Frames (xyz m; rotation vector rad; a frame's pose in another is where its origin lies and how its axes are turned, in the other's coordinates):
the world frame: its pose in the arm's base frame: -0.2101 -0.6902 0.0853 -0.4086 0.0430 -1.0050
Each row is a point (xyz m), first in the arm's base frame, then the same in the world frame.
Working: the arm's base frame: its pose in the world frame: -0.4697 0.5228 0.1839 0.4086 -0.0430 1.0050

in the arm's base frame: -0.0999 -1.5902 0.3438
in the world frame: 0.8429 -0.4221 -0.0189
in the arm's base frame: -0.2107 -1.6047 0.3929
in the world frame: 0.8022 -0.5361 -0.0026
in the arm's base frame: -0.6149 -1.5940 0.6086
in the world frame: 0.6069 -0.9349 0.1106
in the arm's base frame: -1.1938 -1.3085 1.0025
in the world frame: 0.1166 -1.4098 0.4360
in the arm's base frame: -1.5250 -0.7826 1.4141
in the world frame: -0.4356 -1.5778 0.9077
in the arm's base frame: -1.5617 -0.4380 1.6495
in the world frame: -0.7049 -1.5296 1.2250
